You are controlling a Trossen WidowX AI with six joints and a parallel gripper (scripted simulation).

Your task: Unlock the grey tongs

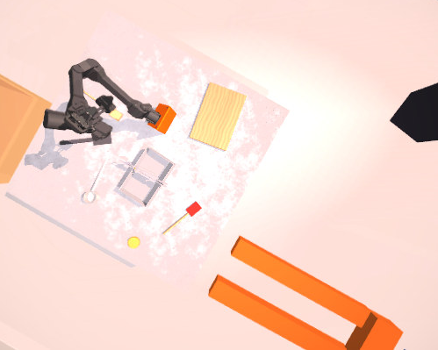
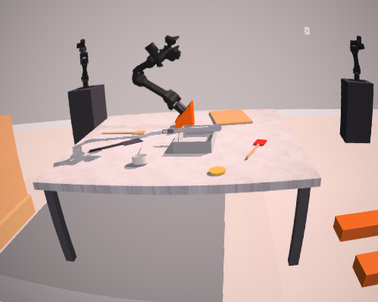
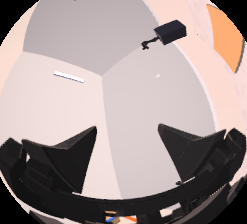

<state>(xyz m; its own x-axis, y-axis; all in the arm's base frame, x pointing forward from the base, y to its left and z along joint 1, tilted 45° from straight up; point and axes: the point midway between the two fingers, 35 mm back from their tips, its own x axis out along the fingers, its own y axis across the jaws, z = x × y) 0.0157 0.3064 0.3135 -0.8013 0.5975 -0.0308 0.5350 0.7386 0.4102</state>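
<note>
Right now the grey roasting tin is 26 cm ahead of my gripper tip, 13 cm to the left of it and 52 cm below it. The rest, counted from my gripper tip: wooden board: 29 cm behind, 24 cm to the left, 54 cm below; then red spatula: 31 cm ahead, 45 cm to the left, 55 cm below; then black spatula: 31 cm ahead, 30 cm to the right, 55 cm below.
</note>
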